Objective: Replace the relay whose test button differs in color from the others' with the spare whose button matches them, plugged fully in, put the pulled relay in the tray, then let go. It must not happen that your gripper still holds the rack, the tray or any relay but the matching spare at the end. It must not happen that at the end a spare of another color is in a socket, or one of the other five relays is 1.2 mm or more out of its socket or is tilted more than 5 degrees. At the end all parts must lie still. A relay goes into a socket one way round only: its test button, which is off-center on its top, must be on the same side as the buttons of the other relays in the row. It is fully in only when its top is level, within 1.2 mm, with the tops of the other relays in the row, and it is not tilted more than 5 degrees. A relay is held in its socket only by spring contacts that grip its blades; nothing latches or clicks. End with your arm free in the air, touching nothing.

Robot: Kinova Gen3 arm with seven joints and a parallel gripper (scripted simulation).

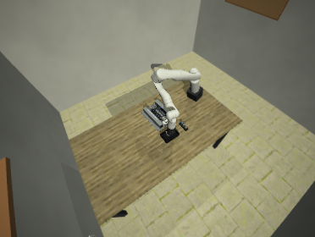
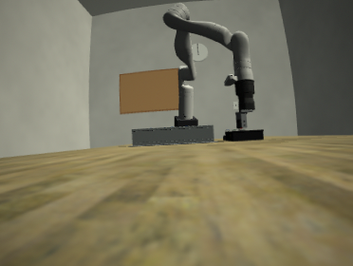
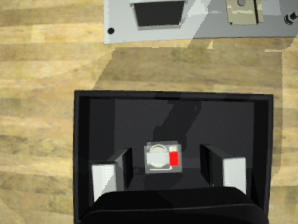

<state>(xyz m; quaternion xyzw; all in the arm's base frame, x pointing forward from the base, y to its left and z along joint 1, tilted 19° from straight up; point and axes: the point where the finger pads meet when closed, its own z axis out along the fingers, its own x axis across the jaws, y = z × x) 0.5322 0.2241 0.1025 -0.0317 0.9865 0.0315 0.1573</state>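
The black tray is 50 mm below my hand and 10 mm behind it. Also, from my hand: spare relay (190 mm behind, 40 mm below, 10 mm to the left).
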